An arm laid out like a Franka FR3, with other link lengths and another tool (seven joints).
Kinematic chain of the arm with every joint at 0, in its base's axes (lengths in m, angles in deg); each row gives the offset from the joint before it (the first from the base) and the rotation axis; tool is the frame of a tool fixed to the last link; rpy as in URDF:
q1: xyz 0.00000 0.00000 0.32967 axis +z
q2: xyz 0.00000 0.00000 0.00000 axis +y
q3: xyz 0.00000 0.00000 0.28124 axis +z
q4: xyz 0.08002 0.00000 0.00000 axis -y
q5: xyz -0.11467 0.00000 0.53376 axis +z
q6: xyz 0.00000 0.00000 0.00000 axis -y
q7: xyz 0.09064 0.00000 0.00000 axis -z
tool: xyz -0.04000 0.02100 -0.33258 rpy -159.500 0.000 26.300
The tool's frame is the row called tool.
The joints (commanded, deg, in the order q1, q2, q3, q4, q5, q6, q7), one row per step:
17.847, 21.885, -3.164, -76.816, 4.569, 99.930, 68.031
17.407, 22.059, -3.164, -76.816, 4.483, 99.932, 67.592
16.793, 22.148, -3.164, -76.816, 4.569, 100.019, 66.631
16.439, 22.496, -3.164, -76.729, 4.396, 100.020, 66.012
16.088, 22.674, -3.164, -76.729, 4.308, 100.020, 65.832
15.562, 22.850, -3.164, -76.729, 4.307, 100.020, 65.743
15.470, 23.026, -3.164, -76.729, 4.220, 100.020, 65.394
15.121, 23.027, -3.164, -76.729, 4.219, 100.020, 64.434
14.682, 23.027, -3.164, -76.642, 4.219, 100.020, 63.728
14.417, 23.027, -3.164, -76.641, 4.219, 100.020, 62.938
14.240, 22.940, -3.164, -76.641, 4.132, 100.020, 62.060
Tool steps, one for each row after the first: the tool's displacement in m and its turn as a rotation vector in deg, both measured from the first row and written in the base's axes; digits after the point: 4 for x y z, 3 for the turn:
0.0017, -0.0066, -0.0026, -0.137, 0.116, 0.011
0.0041, -0.0146, -0.0037, -0.066, 0.079, 0.338
0.0055, -0.0204, -0.0079, -0.312, 0.251, 0.631
0.0068, -0.0258, -0.0106, -0.446, 0.394, 0.474
0.0088, -0.0331, -0.0131, -0.492, 0.560, 0.038
0.0088, -0.0349, -0.0158, -0.623, 0.692, 0.309
0.0095, -0.0399, -0.0158, -0.623, 0.641, 0.918
0.0112, -0.0459, -0.0148, -0.604, 0.518, 1.186
0.0116, -0.0497, -0.0148, -0.604, 0.473, 1.709
0.0119, -0.0527, -0.0136, -0.670, 0.325, 2.423

